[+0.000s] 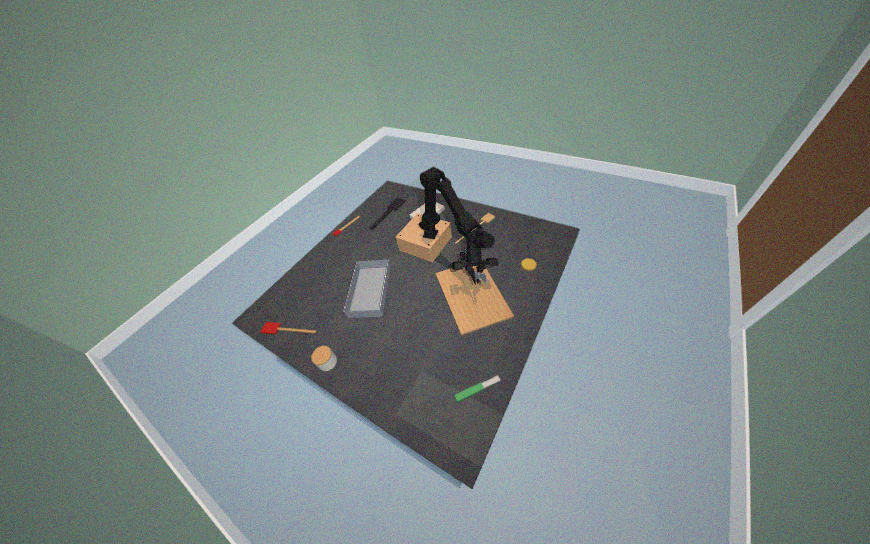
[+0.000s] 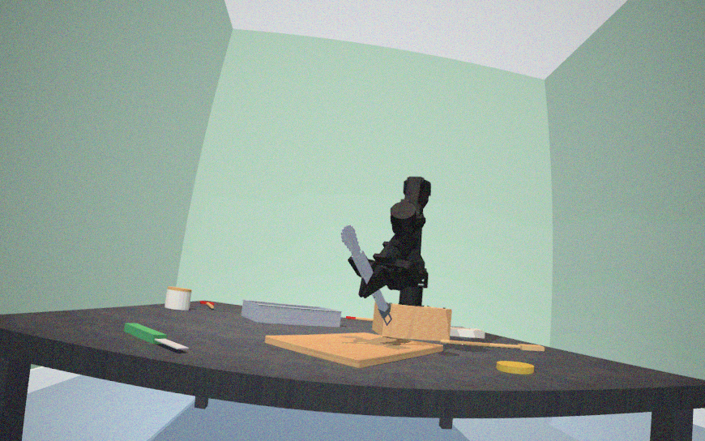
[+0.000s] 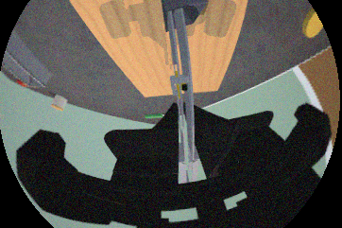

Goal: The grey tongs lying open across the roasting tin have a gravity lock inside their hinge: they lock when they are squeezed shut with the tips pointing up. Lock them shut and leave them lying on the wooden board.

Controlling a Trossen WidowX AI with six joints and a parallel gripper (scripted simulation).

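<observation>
Now: gripper tip 2 cm past the wooden board, 3 cm to the left of it and 11 cm above it. Also, from my gripper tip: black spatula 52 cm behind, 69 cm to the right, 11 cm below; then white block 54 cm behind, 44 cm to the right, 10 cm below; then grey roasting tin 8 cm ahead, 51 cm to the right, 9 cm below.
</observation>
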